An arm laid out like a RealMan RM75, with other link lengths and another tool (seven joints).
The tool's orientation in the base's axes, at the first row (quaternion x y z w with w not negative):
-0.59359 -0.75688 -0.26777 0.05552
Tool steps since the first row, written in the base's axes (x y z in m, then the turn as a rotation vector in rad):
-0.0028 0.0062 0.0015 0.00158 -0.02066 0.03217
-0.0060 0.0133 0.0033 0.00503 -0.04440 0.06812
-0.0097 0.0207 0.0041 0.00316 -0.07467 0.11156
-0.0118 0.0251 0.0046 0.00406 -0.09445 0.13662
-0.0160 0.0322 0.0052 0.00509 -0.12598 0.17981
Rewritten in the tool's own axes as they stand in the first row. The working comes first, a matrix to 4 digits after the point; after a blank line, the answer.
The tool's axes in the first row as the columns of a matrix, in the base's axes (used below as rounded here):
-0.2891 0.9283 0.2338
0.8688 0.1519 0.4713
0.4019 0.3394 -0.8504

0.0068 -0.0011 0.0010 -0.00548 0.00925 -0.03673
0.0146 -0.0024 0.0021 -0.01265 0.02104 -0.07768
0.0224 -0.0045 0.0040 -0.02095 0.02945 -0.12932
0.0271 -0.0056 0.0052 -0.02832 0.03579 -0.15975
0.0347 -0.0082 0.0070 -0.03866 0.04662 -0.21109

